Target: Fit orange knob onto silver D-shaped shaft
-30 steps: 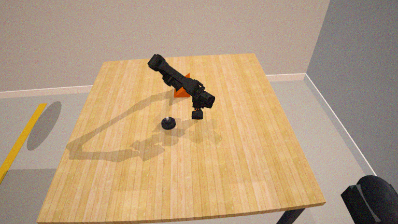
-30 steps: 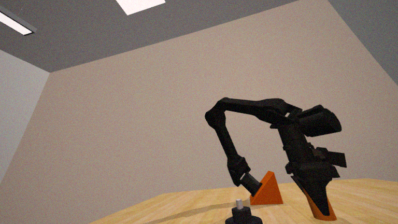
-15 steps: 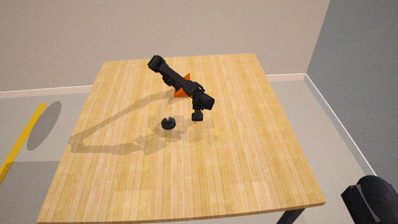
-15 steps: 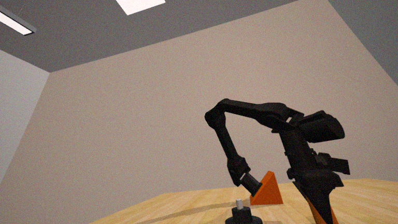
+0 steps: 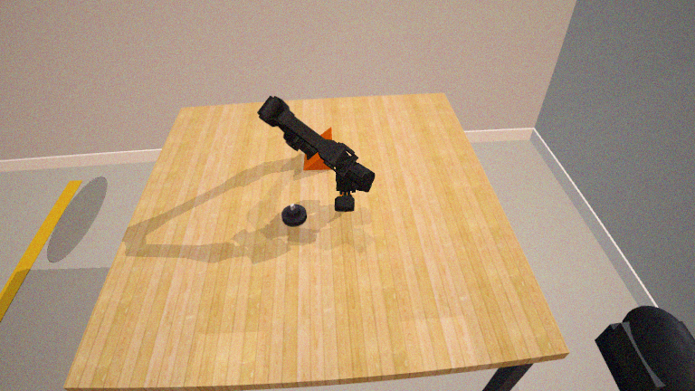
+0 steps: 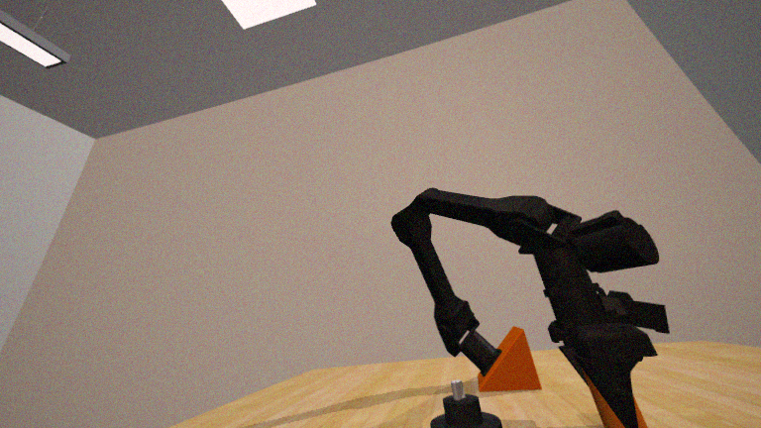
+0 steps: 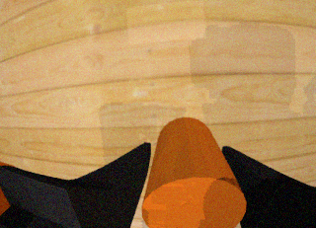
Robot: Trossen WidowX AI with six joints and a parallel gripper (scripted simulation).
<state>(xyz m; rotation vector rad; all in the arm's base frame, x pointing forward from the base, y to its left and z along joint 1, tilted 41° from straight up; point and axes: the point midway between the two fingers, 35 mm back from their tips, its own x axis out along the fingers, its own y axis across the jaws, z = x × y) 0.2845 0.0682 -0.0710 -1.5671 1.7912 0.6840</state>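
My gripper tip is now 30 mm below the orange knob. The rest, counted from my gripper tip: round pedestal (180 mm to the right, 20 mm ahead, 20 mm above).
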